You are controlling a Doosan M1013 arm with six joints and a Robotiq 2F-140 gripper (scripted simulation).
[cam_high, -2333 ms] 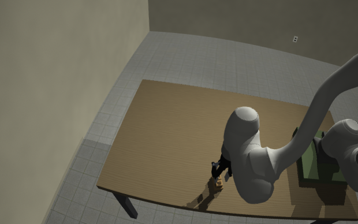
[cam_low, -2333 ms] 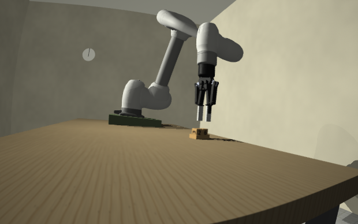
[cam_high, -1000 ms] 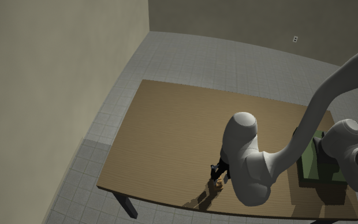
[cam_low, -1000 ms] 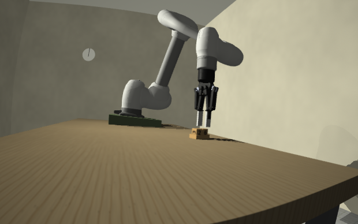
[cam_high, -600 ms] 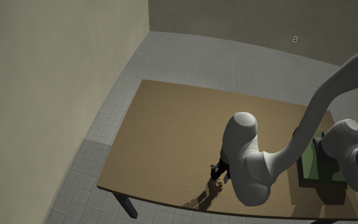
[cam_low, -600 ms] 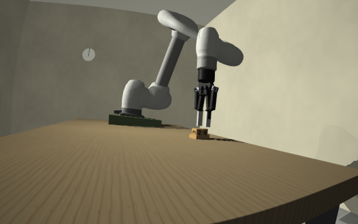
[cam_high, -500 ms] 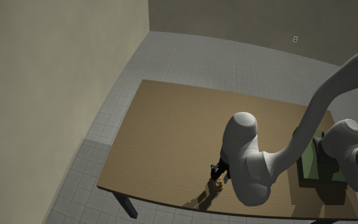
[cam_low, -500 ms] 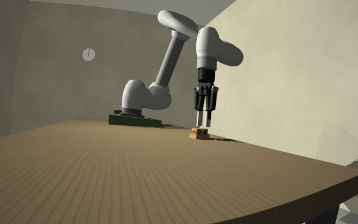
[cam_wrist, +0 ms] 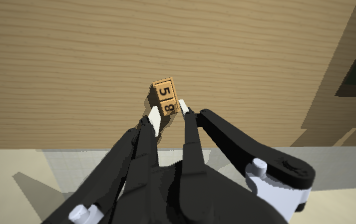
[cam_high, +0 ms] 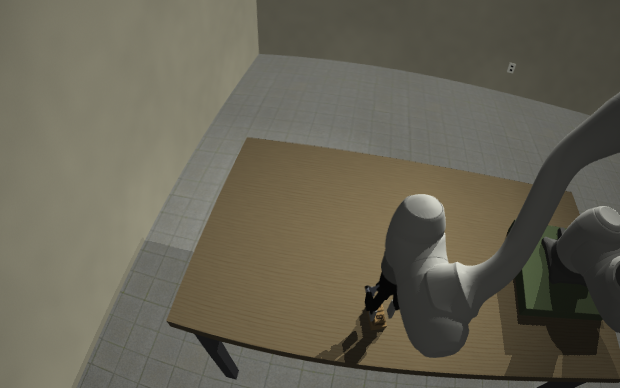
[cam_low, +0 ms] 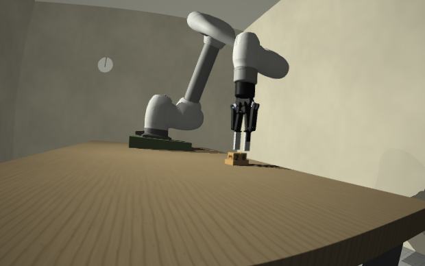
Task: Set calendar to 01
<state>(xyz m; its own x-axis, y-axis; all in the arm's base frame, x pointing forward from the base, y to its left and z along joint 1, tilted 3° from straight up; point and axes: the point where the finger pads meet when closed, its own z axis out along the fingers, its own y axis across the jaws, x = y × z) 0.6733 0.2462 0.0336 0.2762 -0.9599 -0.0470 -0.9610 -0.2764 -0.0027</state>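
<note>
Right now the wooden tray is 70 mm below my hand and 20 mm to the right of it.
</note>
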